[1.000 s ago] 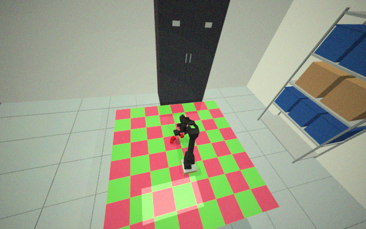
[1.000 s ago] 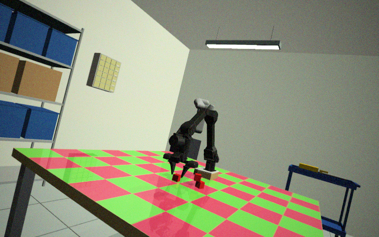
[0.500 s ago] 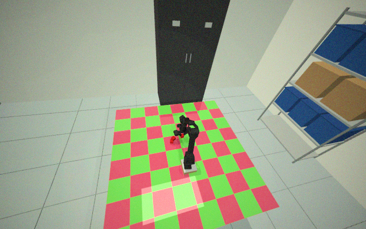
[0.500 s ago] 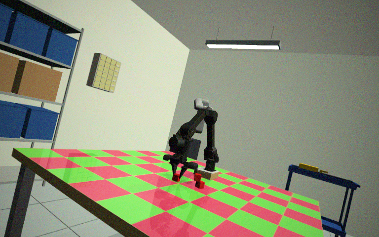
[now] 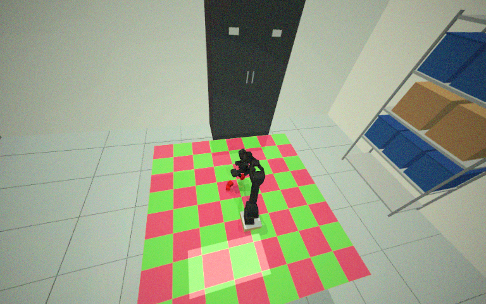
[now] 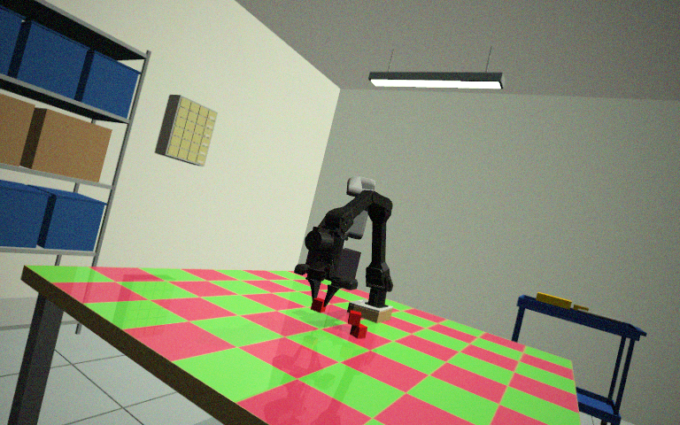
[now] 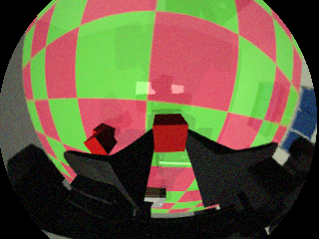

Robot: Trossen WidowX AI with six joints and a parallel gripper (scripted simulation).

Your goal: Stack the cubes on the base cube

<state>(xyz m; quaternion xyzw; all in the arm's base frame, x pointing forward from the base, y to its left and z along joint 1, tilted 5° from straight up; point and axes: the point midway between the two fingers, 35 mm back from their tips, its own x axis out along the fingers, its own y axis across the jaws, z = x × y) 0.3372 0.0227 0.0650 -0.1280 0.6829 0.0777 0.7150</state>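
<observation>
Now: the red cube 6 cm behind my gripper tip, 10 cm to the left of it and 1 cm below it.
</observation>
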